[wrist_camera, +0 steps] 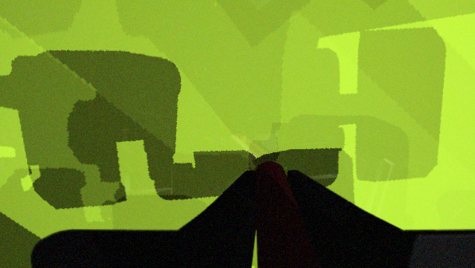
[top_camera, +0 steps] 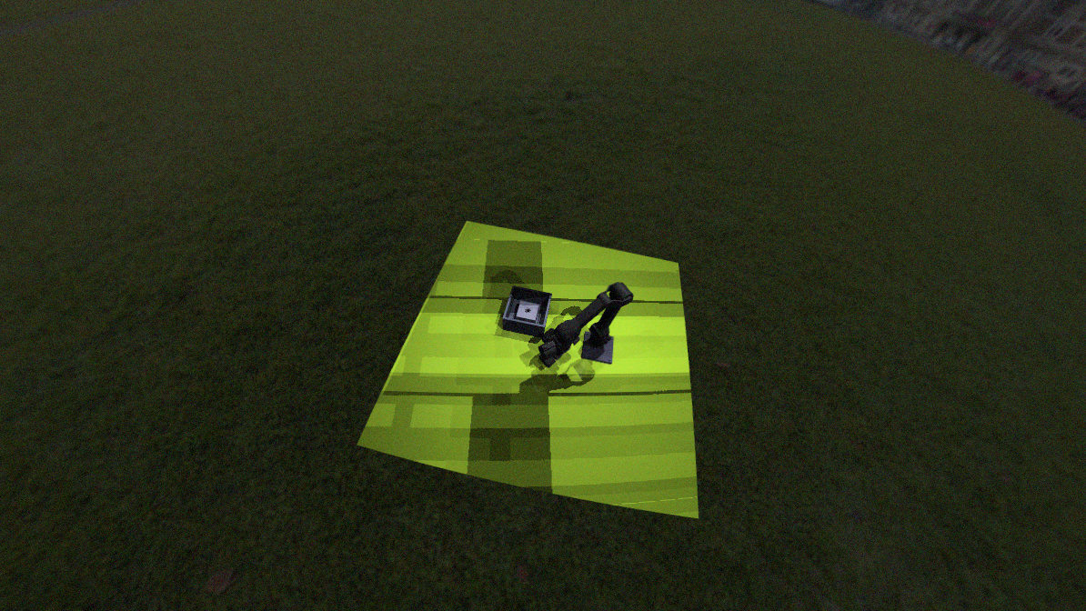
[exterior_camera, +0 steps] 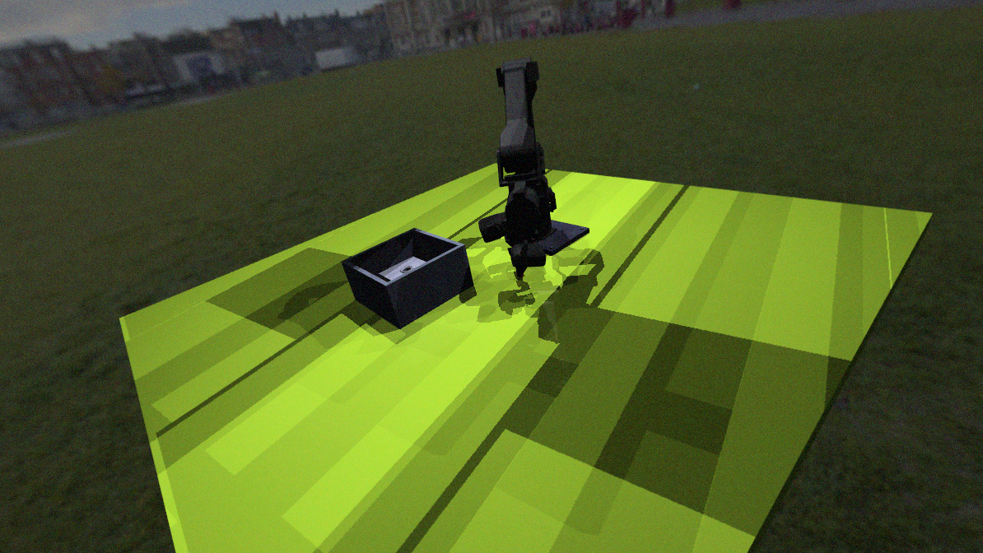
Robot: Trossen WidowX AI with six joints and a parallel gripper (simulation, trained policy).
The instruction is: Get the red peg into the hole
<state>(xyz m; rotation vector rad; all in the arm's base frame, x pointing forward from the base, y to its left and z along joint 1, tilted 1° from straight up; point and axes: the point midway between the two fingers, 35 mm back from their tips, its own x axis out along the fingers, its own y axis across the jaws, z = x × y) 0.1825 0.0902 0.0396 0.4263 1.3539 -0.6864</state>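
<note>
My gripper tip is 3 cm below the red peg. Also, from my gripper tip: pale plate: 18 cm to the right, 15 cm ahead, 3 cm above; then dark box: 18 cm to the right, 15 cm ahead, 1 cm above.
</note>
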